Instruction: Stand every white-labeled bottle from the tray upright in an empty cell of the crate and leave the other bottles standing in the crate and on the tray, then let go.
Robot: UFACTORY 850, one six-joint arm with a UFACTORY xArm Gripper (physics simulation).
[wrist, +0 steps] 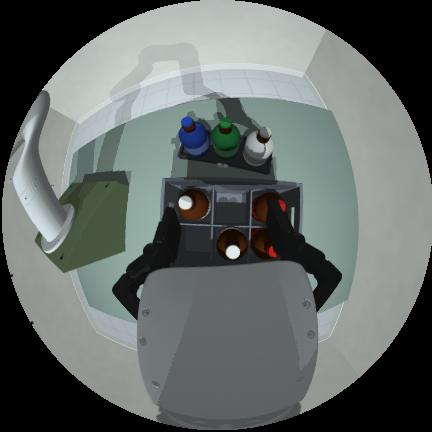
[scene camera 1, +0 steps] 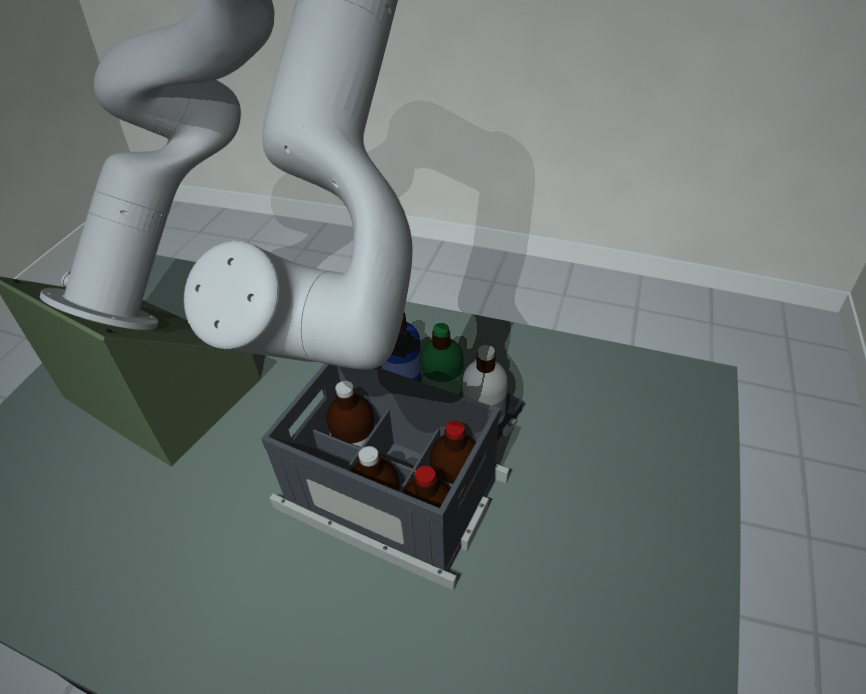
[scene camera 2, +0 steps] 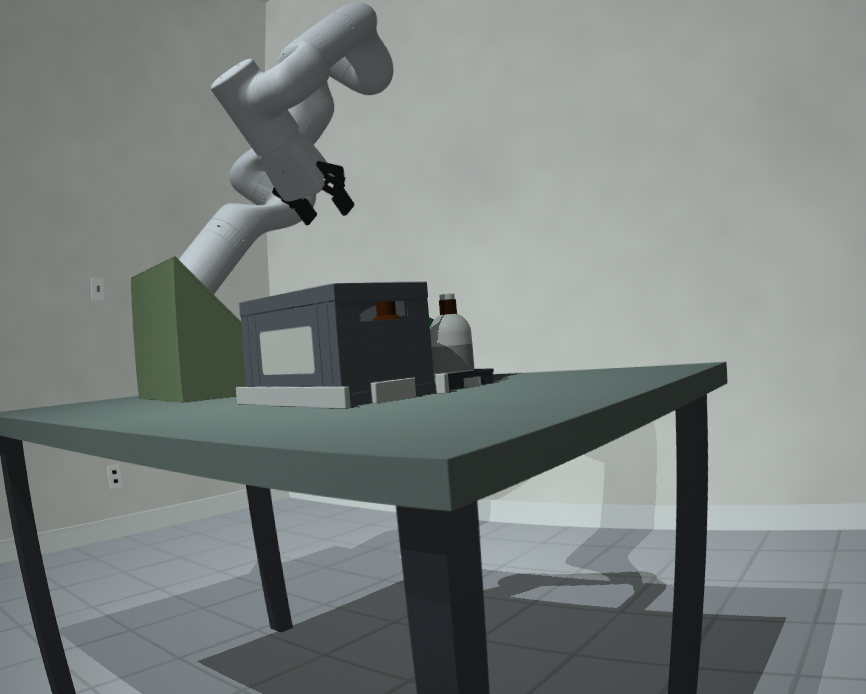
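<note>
The white bottle (scene camera 1: 485, 383) (scene camera 2: 452, 338) (wrist: 258, 150) stands upright at the right end of the dark tray (wrist: 240, 166), beside the green bottle (scene camera 1: 441, 359) (wrist: 225, 141) and blue bottle (wrist: 192, 137). The grey crate (scene camera 1: 422, 531) (scene camera 2: 383, 354) (wrist: 232, 182) has six cells. Two white-capped brown bottles (scene camera 1: 350, 417) (wrist: 231, 240) and two red-capped ones stand in it. In the wrist view the far middle and near left cells are empty. My gripper (scene camera 2: 328, 214) (wrist: 221, 213) is open and empty, high above the crate, tilted; the arm hides it in scene camera 1.
The green wedge-shaped arm base (scene camera 1: 137, 383) (scene camera 2: 187, 339) (wrist: 95, 220) stands left of the crate. Pale rails (scene camera 1: 361, 538) (scene camera 2: 292, 396) lie along the crate's foot. The tray is close behind the crate. All stand on the green table (scene camera 1: 614, 506) (scene camera 2: 433, 433) (wrist: 330, 200).
</note>
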